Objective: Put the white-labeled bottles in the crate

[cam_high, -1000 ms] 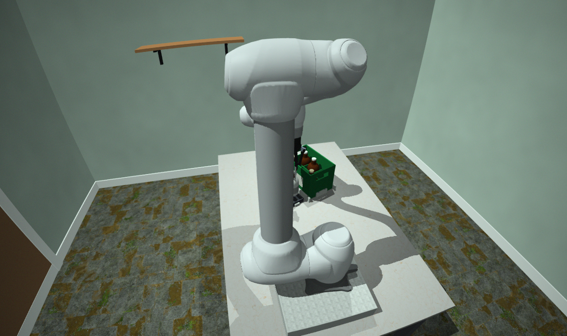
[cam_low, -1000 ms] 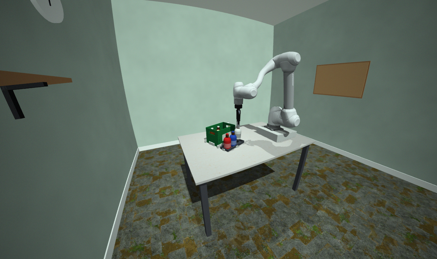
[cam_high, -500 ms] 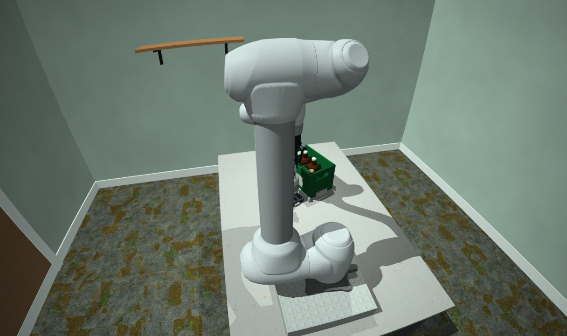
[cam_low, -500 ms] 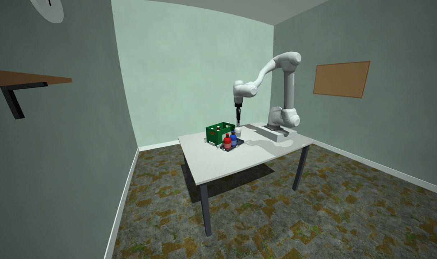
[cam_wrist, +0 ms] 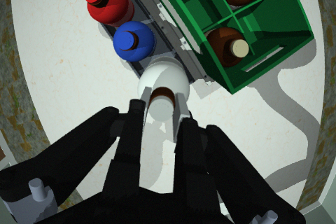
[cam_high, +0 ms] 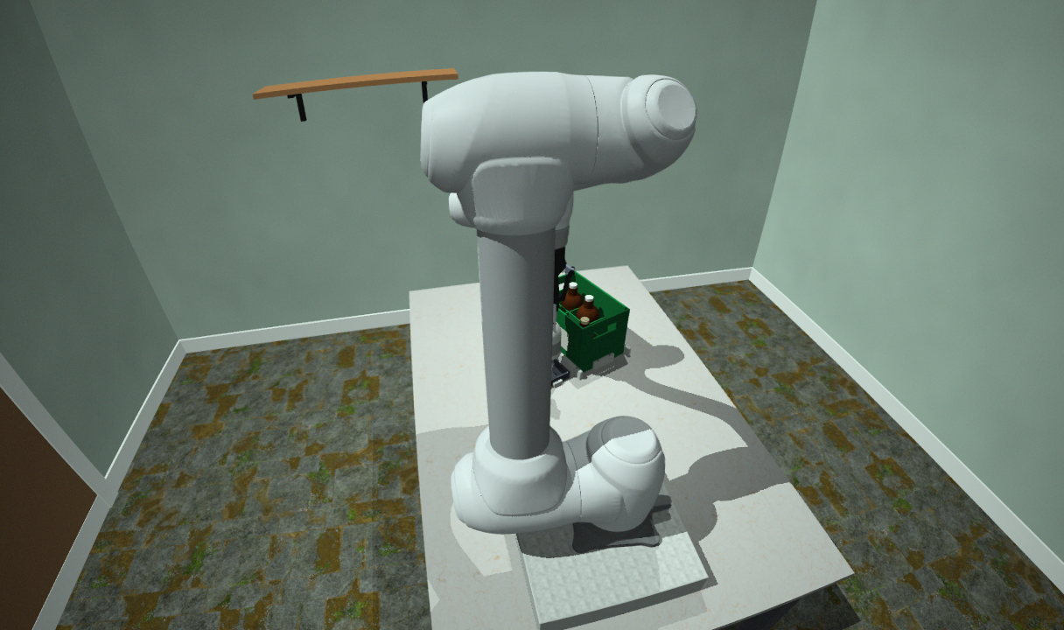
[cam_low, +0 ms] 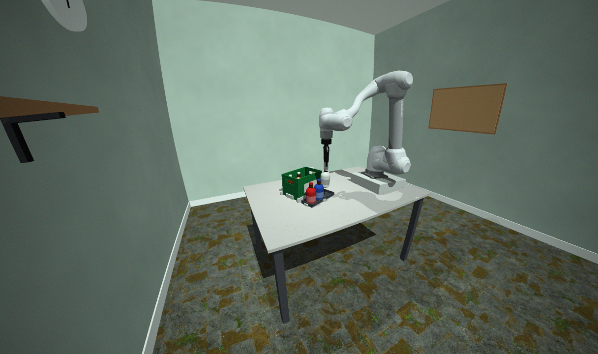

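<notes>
Now: hand 90 mm above the white-labeled bottle. Round my hand: blue bottle: 70 mm ahead, 50 mm to the left, 160 mm below; then red bottle: 150 mm ahead, 90 mm to the left, 160 mm below; then dark tray: 70 mm ahead, 40 mm to the left, 230 mm below.
</notes>
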